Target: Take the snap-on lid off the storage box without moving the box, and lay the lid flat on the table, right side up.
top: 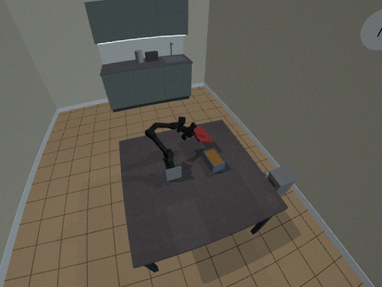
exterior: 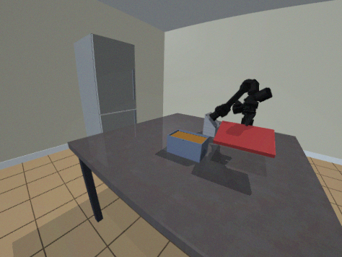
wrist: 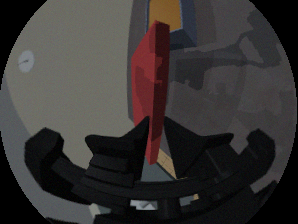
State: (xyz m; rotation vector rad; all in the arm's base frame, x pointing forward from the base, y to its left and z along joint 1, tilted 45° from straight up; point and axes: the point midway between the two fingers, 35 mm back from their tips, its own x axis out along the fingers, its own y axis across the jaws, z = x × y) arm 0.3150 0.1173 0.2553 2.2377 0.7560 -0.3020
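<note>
The lid lies 70 mm ahead of my gripper tip and 20 mm below it. Round my gripper tip: blue-grey storage box 80 mm ahead, 270 mm to the right, 140 mm below.
</note>
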